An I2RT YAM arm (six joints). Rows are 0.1 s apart.
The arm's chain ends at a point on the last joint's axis. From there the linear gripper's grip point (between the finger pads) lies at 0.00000 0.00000 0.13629 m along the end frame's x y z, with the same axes.
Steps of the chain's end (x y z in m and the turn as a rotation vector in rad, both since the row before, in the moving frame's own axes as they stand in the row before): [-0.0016, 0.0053, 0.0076, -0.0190, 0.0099, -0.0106]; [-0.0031, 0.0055, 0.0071, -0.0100, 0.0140, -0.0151]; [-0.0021, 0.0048, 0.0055, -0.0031, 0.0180, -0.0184]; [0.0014, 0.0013, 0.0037, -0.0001, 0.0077, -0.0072]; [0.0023, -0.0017, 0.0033, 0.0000, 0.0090, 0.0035]
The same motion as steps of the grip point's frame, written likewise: [-0.0002, 0.0079, 0.0076, -0.0190, 0.0099, -0.0106]; [-0.0012, 0.0068, 0.0071, -0.0100, 0.0140, -0.0151]; [0.0004, 0.0052, 0.0055, -0.0031, 0.0180, -0.0184]; [0.0024, 0.0013, 0.0037, -0.0001, 0.0077, -0.0072]; [0.0035, -0.0017, 0.0033, 0.0000, 0.0090, 0.0035]
